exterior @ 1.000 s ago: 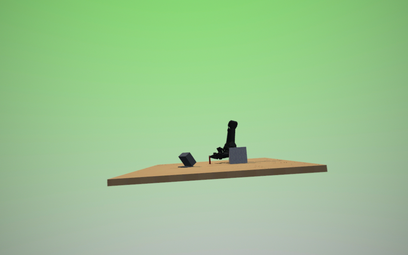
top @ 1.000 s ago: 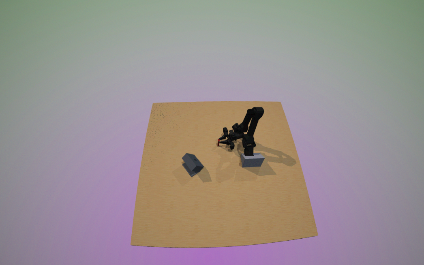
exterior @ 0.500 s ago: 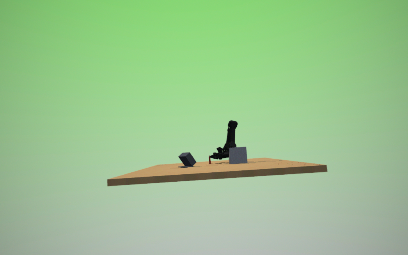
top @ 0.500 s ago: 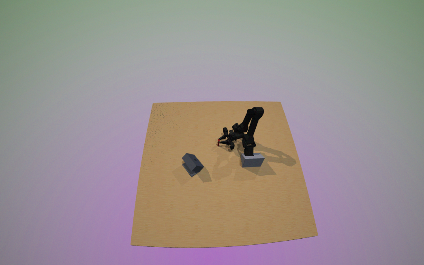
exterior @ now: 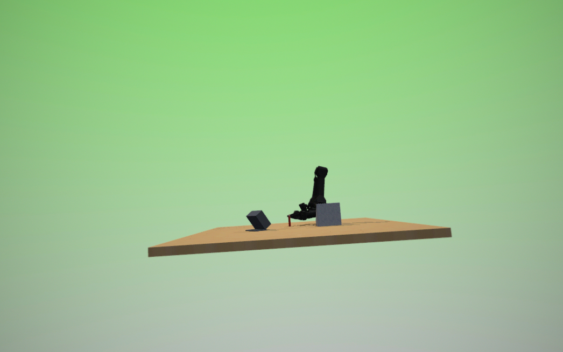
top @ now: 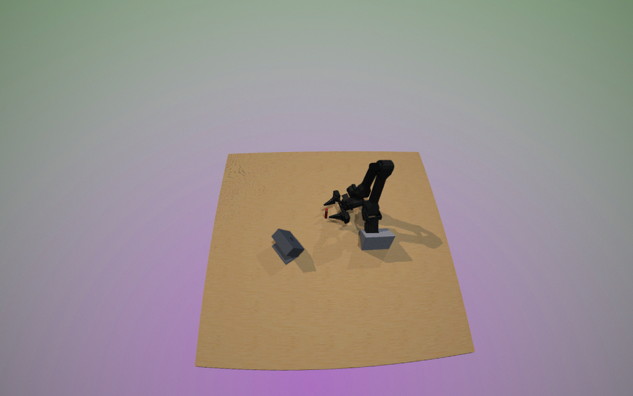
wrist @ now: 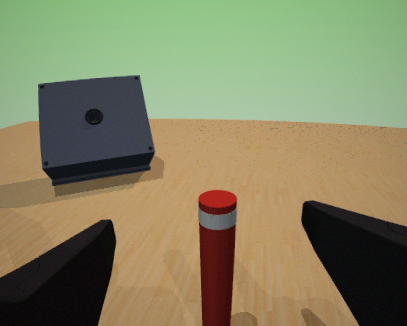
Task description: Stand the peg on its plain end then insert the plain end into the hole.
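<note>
Now: the red peg 10 mm below my gripper tip. From my gripper tip the other things lie so: grey sloped panel (190 mm ahead, 190 mm to the left).
</note>
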